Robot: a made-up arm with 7 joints.
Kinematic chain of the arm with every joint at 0, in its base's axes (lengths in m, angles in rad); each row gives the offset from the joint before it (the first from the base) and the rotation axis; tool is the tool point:
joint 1: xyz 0 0 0.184 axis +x
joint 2: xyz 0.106 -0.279 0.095 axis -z
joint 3: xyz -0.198 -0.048 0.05 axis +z
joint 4: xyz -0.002 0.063 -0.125 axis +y
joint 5: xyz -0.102 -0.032 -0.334 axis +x
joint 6: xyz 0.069 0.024 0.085 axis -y
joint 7: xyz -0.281 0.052 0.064 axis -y
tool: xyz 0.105 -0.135 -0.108
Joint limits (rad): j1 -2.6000..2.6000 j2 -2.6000..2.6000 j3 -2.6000..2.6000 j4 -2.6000..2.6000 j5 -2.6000..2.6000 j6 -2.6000..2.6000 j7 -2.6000..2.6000
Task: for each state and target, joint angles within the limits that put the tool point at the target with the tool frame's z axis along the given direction. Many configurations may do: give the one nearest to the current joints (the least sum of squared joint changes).
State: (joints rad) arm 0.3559 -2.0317 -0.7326 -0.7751 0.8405 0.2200 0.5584
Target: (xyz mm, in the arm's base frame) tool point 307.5 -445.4 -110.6 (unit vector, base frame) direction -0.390 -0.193 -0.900
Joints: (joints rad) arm -0.0500 -1.5153 -0.8759 -1.0123 0.6797 0.7240 1.0294
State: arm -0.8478 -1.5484 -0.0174 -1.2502 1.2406 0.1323 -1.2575
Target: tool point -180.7 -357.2 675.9 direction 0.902 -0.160 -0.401
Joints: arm -1.5406 -1.1869 0.2341 -0.4771 2.0131 0.8129 -1.2118
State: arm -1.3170 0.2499 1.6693 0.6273 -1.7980 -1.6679 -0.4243
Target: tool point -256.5 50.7 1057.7 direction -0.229 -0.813 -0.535
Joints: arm -1.7995 -0.3699 1.3490 0.6701 -2.0974 -0.9623 -0.4663
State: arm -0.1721 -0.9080 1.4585 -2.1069 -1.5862 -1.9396 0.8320
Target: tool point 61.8 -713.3 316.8 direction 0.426 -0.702 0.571
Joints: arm 0.1901 -1.8953 1.4281 -2.0313 -1.6124 -2.0254 1.1614
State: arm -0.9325 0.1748 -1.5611 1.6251 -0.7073 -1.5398 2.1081
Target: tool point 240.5 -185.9 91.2 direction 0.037 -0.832 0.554
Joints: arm -0.5793 0.8422 -1.5186 2.0198 -0.8816 -2.0674 2.3734
